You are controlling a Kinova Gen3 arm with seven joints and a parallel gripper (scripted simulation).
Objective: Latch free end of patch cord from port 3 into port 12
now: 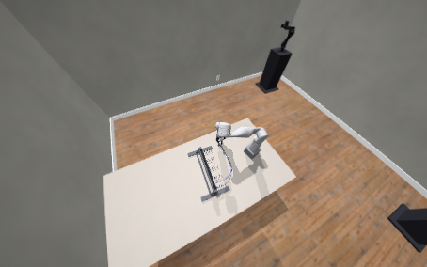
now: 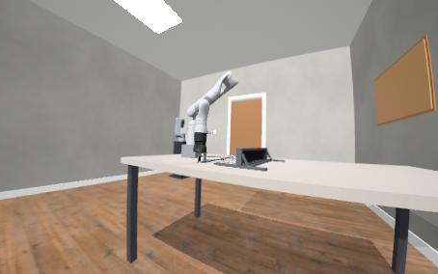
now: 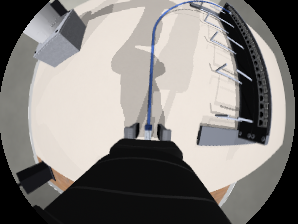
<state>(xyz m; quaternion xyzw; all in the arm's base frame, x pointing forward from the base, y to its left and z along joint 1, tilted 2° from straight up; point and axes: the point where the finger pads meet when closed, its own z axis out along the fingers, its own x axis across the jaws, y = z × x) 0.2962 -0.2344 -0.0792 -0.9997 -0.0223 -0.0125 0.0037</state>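
My gripper is now 1 cm to the left of the plug and 1 cm above it.
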